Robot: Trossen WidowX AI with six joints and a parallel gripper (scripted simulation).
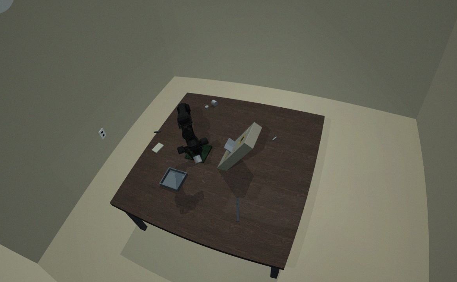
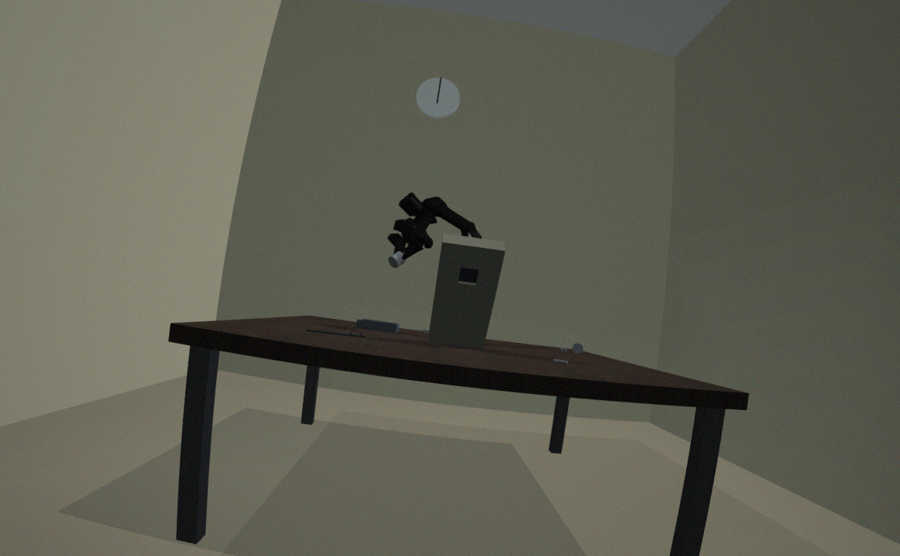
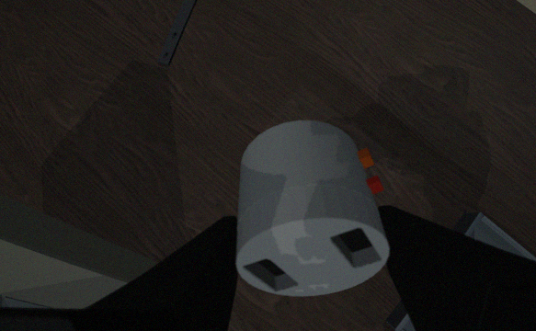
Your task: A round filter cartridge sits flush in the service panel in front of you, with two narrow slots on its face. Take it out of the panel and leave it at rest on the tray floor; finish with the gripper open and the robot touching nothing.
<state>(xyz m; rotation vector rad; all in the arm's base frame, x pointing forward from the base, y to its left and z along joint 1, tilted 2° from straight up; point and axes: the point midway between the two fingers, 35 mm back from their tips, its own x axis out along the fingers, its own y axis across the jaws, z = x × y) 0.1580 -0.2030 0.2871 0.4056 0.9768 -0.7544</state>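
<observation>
My gripper tip is 22 cm past the tray, 6 cm to the left of it and 25 cm above it. Also, from my gripper tip: filter cartridge: right at my gripper tip; short pin: 33 cm ahead, 51 cm to the left, 26 cm below; beige service panel: 17 cm ahead, 23 cm to the left, 10 cm below.
</observation>
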